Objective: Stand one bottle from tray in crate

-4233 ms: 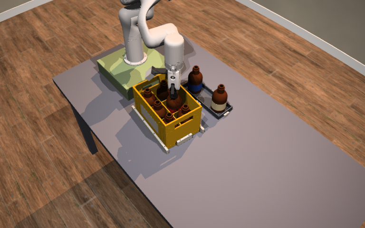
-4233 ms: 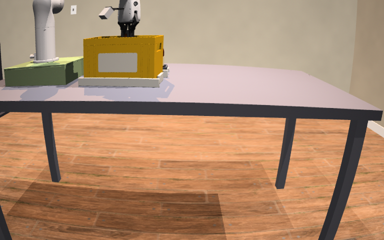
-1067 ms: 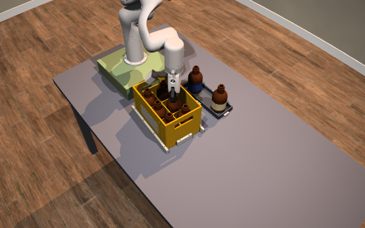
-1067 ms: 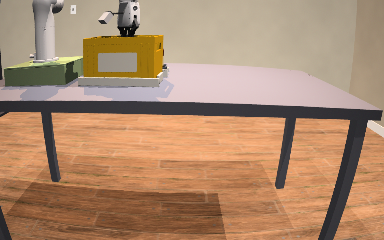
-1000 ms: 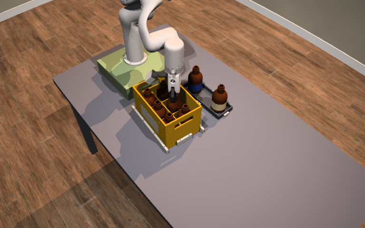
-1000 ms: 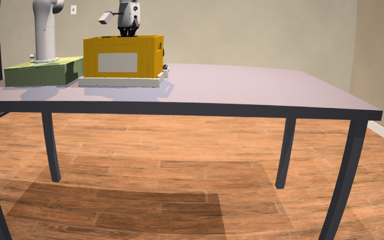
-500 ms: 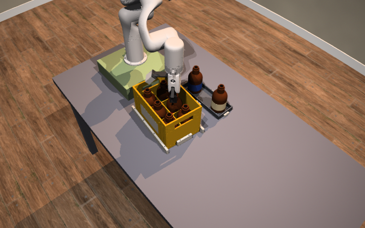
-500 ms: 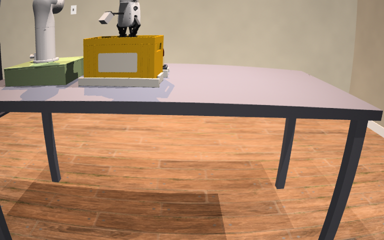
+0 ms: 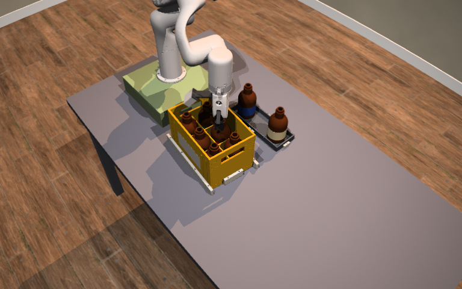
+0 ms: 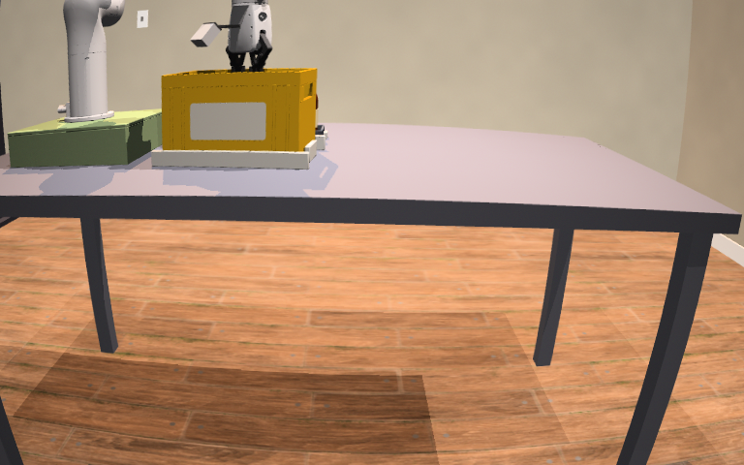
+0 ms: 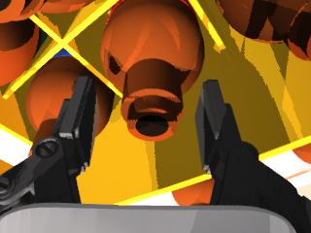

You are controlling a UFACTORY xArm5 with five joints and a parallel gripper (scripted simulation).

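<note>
The yellow crate is 4 cm to the right of my hand and 8 cm below it. From my hand the other things lie so: dark tray 1 cm ahead, 20 cm to the left, 15 cm below.
</note>
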